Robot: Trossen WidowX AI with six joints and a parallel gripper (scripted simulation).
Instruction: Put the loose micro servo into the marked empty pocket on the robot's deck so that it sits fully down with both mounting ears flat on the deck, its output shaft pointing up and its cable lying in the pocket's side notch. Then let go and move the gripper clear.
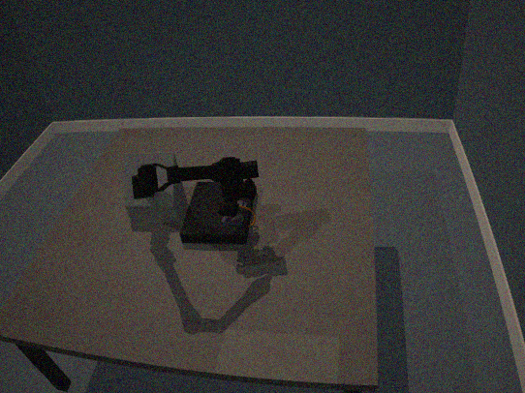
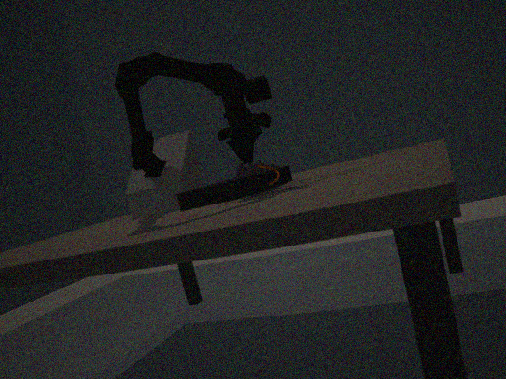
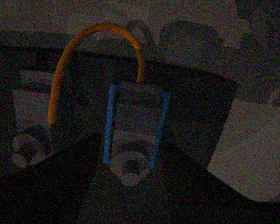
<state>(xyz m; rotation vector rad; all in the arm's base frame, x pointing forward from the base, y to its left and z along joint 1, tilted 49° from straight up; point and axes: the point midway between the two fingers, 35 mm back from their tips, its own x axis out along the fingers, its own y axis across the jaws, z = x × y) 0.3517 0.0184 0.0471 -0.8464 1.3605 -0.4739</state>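
Right now the dark deck is 13 cm behind my gripper tip, 6 cm below it and 5 cm to the left of it.
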